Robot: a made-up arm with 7 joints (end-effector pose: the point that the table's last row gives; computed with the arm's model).
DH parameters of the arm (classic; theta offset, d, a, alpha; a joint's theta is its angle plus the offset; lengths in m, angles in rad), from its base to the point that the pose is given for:
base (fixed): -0.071 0 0 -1.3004
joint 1: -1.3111 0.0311 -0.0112 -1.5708
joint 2: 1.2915 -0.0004 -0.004 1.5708
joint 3: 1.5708 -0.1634 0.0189 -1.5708
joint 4: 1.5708 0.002 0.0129 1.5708
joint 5: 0 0.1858 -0.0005 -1.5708
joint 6: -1.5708 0 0.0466 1.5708
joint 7: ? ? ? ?
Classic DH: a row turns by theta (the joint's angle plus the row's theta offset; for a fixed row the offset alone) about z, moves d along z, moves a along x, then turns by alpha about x.
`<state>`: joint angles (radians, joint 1 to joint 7).
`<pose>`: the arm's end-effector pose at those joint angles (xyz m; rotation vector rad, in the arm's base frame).
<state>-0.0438 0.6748 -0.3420 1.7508 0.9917 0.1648 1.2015</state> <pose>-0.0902 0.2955 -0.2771 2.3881 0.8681 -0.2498</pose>
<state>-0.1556 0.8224 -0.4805 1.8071 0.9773 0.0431 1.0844</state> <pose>-0.0522 0.3369 -0.2399 2.4270 0.9057 -0.2927</pose>
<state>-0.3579 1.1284 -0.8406 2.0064 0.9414 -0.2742 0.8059</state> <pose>-0.0132 0.3960 -0.1143 2.4617 1.2775 -0.4402</pose>
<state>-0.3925 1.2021 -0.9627 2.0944 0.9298 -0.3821 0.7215</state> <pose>-0.0150 0.4008 -0.0704 2.4328 1.4740 -0.4952</pose>
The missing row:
joint 7: 0 -0.0005 0 0
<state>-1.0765 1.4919 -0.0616 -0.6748 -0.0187 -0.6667 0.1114</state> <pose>0.1393 -0.0028 0.1258 1.3589 -1.9233 -0.6865</pose>
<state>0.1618 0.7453 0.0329 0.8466 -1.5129 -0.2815 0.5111</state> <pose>0.0423 0.2904 -0.2790 -0.3153 0.5627 1.5397</pose>
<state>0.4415 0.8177 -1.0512 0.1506 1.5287 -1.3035 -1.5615</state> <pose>-0.1326 0.0435 -0.2664 -0.3910 0.2134 2.1697</pose>
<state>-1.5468 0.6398 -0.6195 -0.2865 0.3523 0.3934 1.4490</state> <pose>0.2207 -0.1016 0.1292 0.0565 -1.6969 0.9279</pose>
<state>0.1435 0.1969 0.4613 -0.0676 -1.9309 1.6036 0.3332</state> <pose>0.1281 0.1252 -0.1994 -1.3516 1.1870 -0.5759</pose>
